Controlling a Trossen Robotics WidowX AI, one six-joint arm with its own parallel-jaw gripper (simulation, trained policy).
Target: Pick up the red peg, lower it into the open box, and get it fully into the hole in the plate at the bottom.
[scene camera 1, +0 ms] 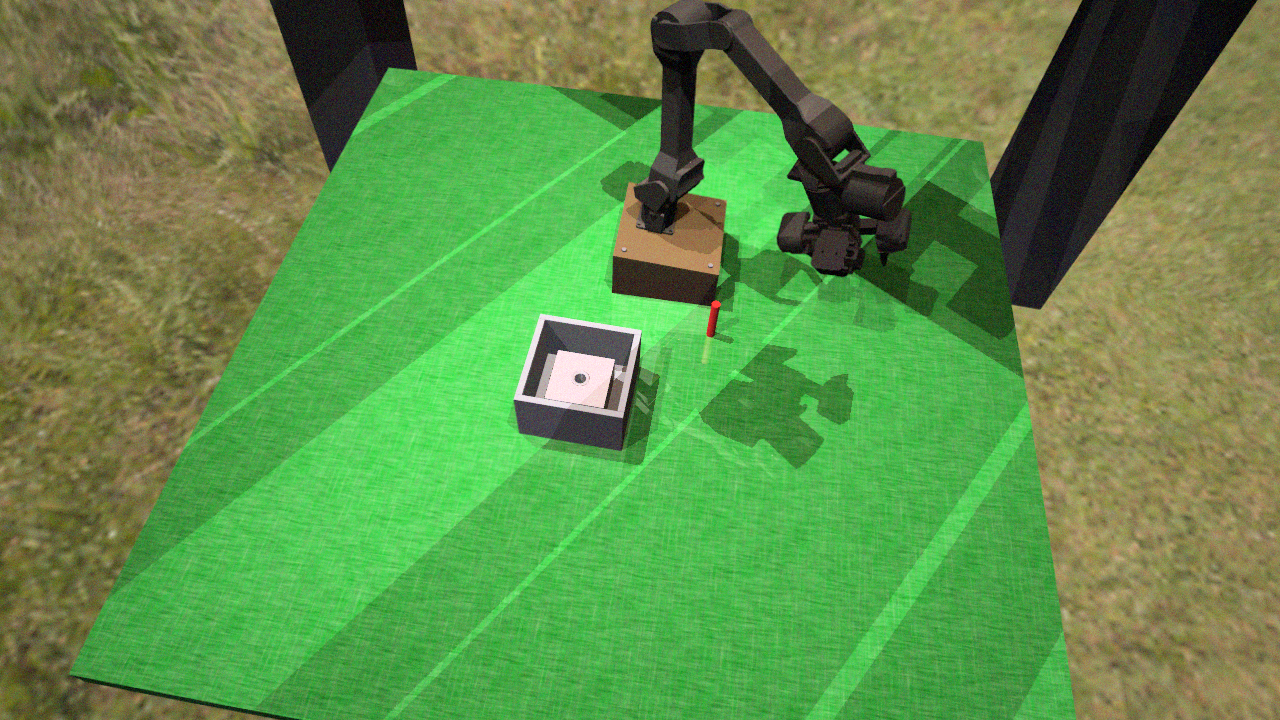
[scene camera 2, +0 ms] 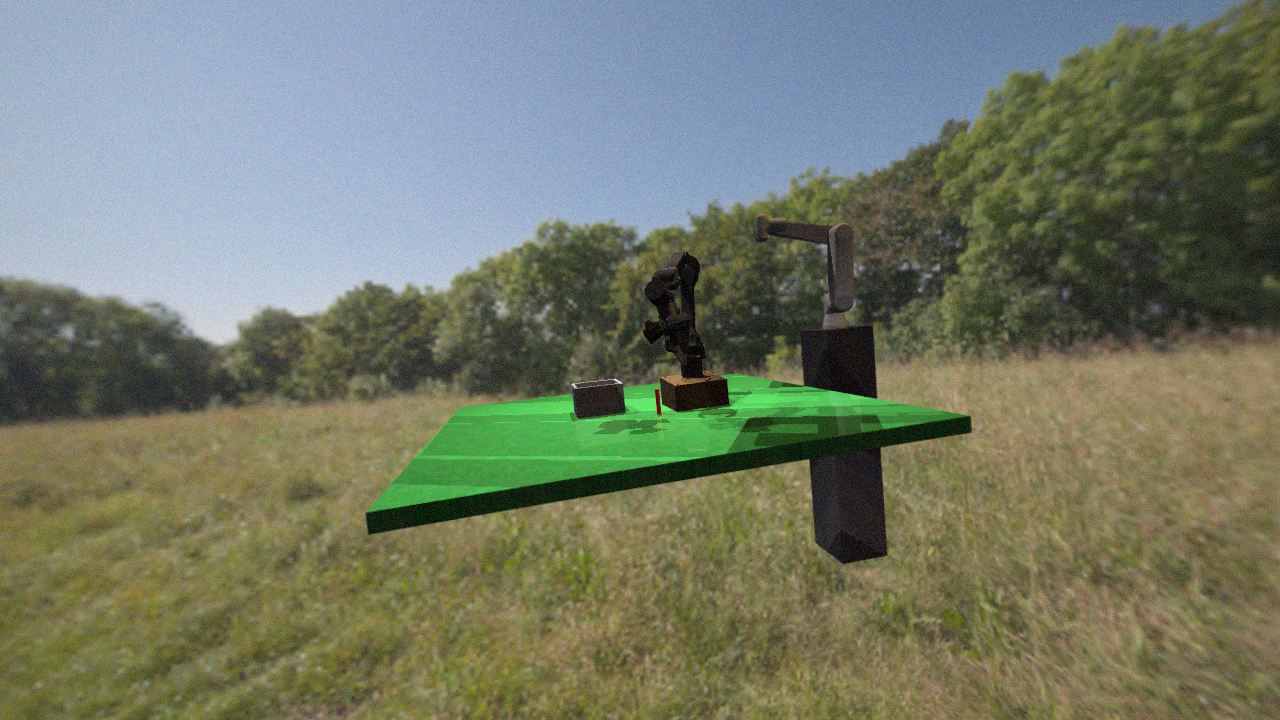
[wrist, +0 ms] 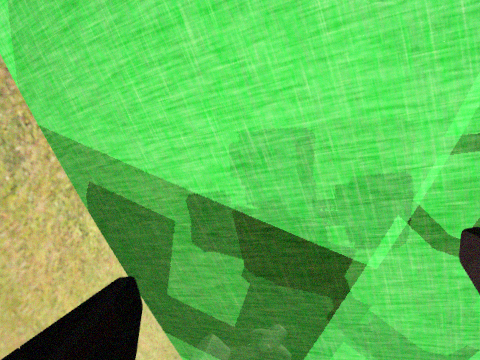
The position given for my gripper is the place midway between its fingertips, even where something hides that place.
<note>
In view: my gripper [scene camera 1: 854,263], a grey box [scene camera 1: 536,416] and a pale plate [scene camera 1: 580,379].
My gripper also shows in scene camera 2 [scene camera 2: 685,360] and in the wrist view [wrist: 302,269]. The wrist view does not show the grey box: it is out of frame. Scene camera 2 does not show the pale plate, which is hidden by the grey box.
</note>
